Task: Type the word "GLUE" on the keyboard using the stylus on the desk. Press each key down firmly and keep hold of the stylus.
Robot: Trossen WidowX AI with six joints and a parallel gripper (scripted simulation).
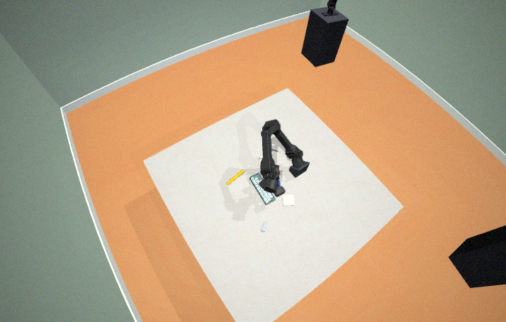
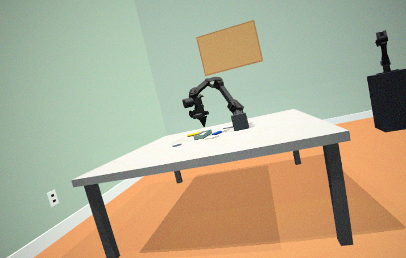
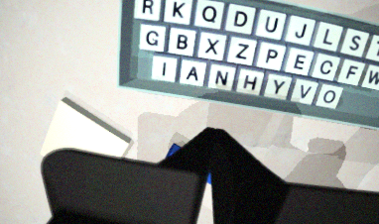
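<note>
My gripper tip is now 9 cm past the blue stylus, 6 cm above it and 5 cm to the left of it. Round my gripper tip: cream block 11 cm to the left, 7 cm below, 7 cm behind; then white bar 24 cm to the right, 11 cm behind, 6 cm below; then yellow bar 19 cm to the right, 15 cm ahead, 6 cm below.
</note>
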